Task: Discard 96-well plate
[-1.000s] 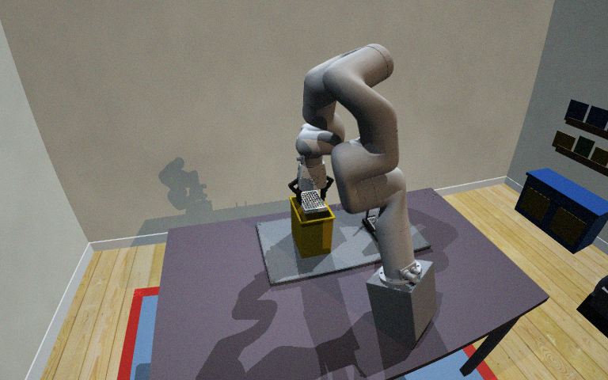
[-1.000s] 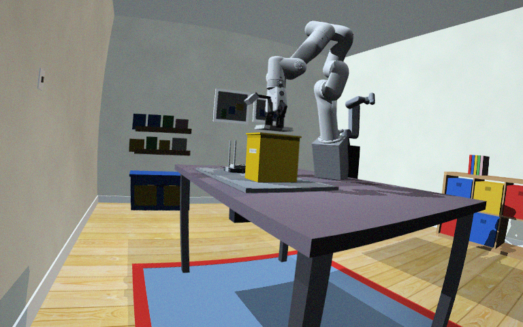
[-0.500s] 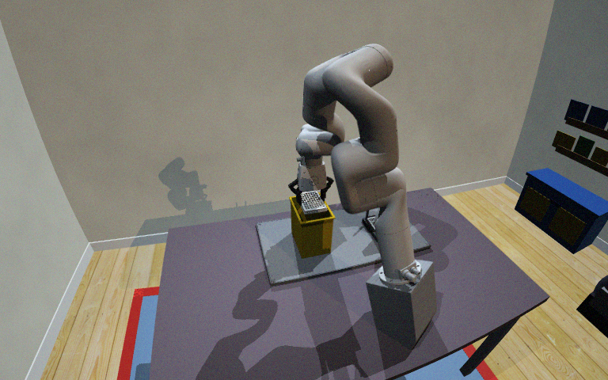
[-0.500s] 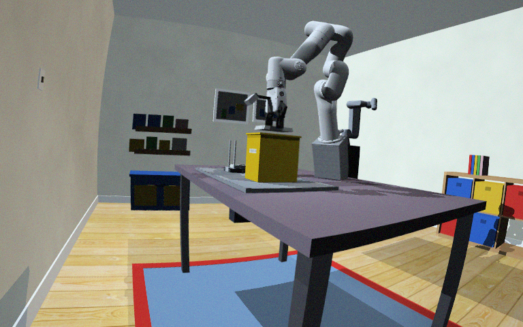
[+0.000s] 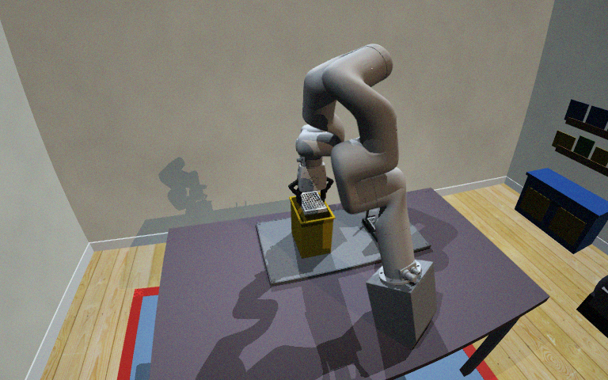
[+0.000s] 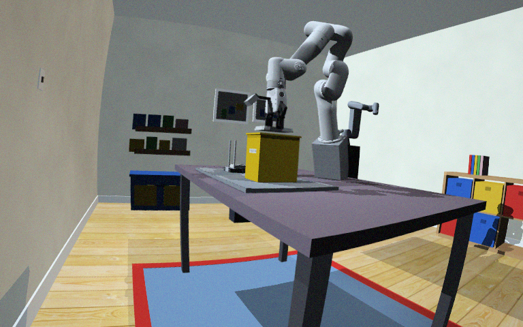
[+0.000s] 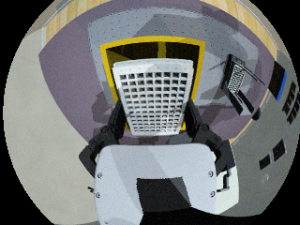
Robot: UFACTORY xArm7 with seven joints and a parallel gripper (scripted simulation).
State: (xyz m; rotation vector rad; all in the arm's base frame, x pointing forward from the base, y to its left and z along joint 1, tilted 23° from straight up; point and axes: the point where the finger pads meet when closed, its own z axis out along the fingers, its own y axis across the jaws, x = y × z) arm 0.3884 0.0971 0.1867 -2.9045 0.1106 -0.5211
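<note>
Right now my hand is 12 cm above the yellow plastics bin W1.
</note>
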